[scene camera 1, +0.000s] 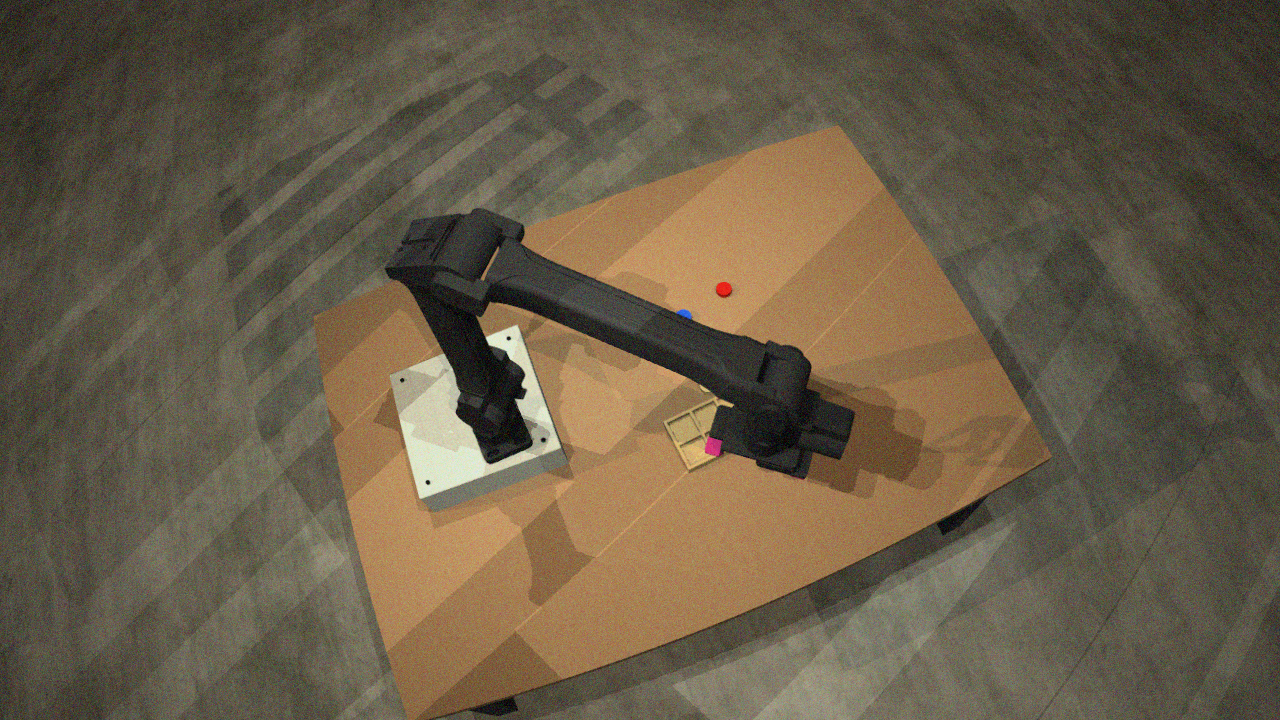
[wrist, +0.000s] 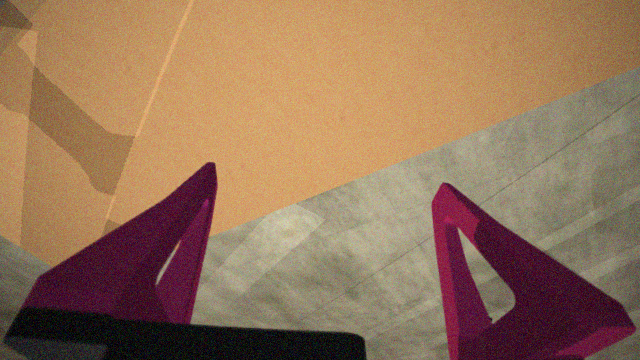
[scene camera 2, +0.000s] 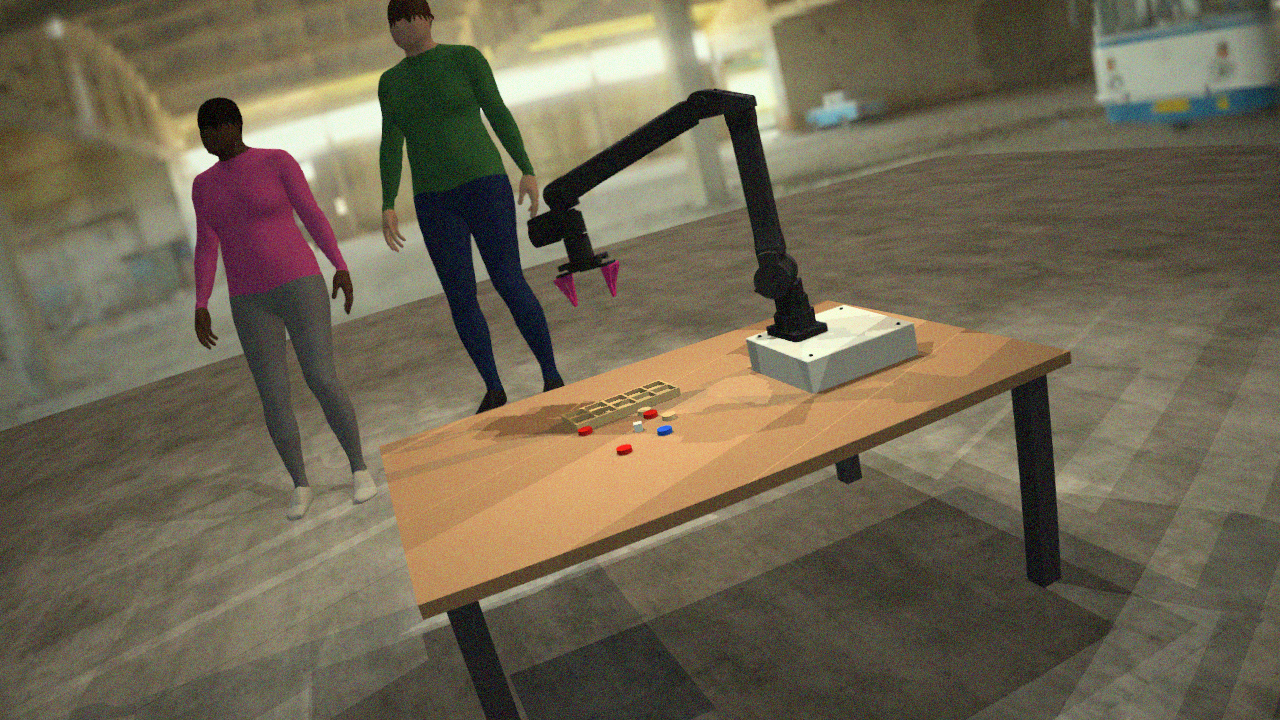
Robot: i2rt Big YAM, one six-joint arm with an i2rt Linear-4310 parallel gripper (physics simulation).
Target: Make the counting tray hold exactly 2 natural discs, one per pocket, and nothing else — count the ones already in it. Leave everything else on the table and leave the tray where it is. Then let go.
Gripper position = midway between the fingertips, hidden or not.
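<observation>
In scene camera 1 I see my gripper [scene camera 1: 756,458], open and holding nothing, and a counting tray [scene camera 1: 689,431] that rests on the table. Scene camera 2 shows me the tray [scene camera 2: 596,414] as well, together with my gripper [scene camera 2: 595,301]. As for the wrist view, my gripper [wrist: 330,183] is visible there, but the tray is out of frame in the wrist view.
</observation>
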